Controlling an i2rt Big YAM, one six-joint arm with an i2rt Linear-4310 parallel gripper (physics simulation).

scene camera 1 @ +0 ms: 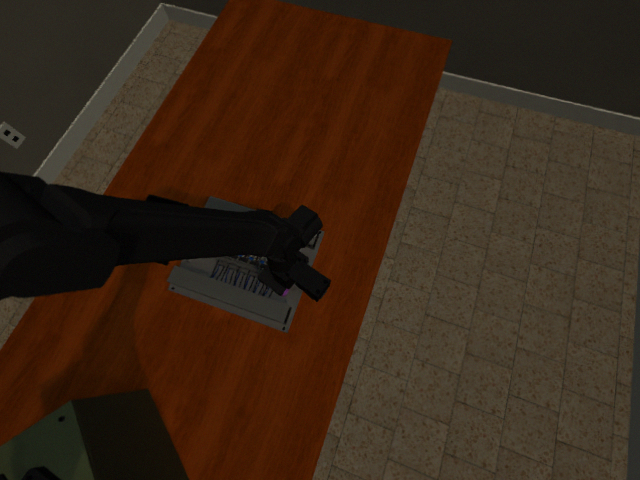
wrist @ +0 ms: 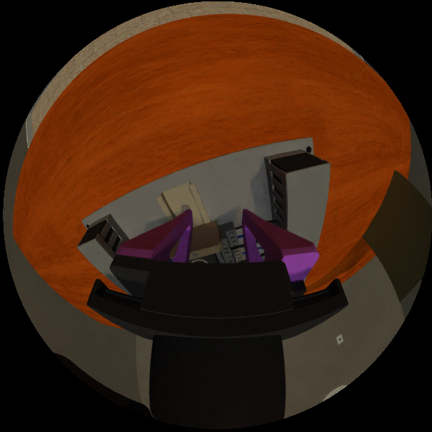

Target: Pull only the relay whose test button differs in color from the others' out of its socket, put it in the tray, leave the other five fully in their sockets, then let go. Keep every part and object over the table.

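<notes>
My gripper (scene camera 1: 281, 290) (wrist: 217, 215) is partly open with nothing between its purple fingers. It is low over the right end of the relay row in the scene view. In the wrist view, a tan end block (wrist: 206, 237) and part of the grey sockets (wrist: 231, 244) show between and beyond the fingers. Several relays with blue spots on top (scene camera 1: 251, 258) show beside the wrist; the arm hides the others, and the differing button cannot be made out. A black edge (scene camera 1: 156, 198) shows behind the forearm; it may be the tray, mostly hidden.
The grey panel (scene camera 1: 221, 204) (wrist: 235, 175) lies on the wooden table (scene camera 1: 310, 113) (wrist: 220, 75). Slotted wire ducts (scene camera 1: 232, 295) (wrist: 307, 200) stand along its sides, and a cream rail piece (wrist: 186, 200) lies near its edge. A large dark green box (scene camera 1: 121, 434) (wrist: 400, 235) stands near the lower left in the scene view.
</notes>
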